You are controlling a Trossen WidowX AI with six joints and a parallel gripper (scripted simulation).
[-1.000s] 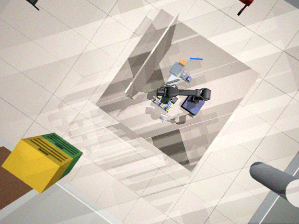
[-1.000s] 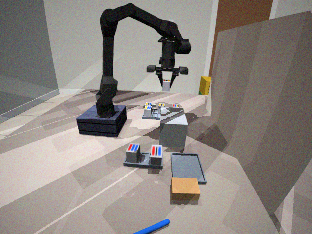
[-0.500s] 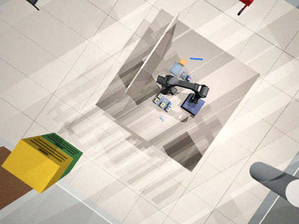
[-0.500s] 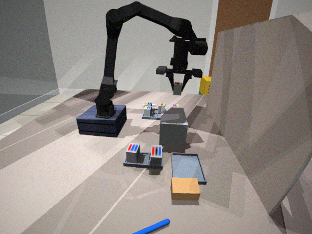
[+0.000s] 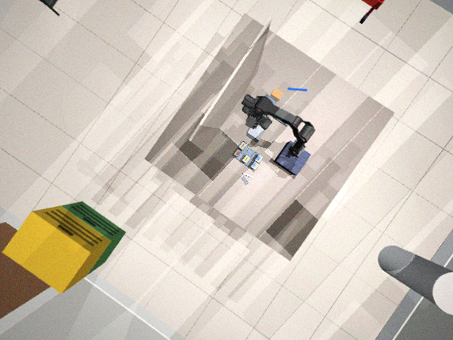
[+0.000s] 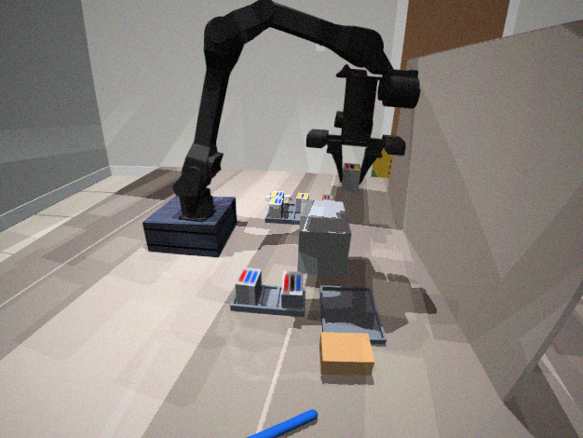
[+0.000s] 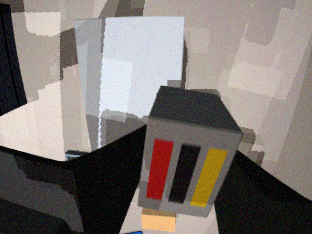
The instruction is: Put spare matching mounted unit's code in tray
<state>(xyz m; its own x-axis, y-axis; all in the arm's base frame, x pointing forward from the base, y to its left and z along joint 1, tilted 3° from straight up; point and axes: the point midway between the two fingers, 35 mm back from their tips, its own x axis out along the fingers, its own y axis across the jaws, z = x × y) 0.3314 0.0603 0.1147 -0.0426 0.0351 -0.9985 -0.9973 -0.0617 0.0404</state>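
Right now the grey tray is 190 mm to the right of my gripper tip, 170 mm below it and 30 mm ahead of it. The rest, counted from my gripper tip: beige wall panel 190 mm ahead, 50 mm above, 30 mm to the left; rack 200 mm to the right, 160 mm below, 110 mm behind; blue pen 430 mm to the right, 170 mm below, 50 mm behind.
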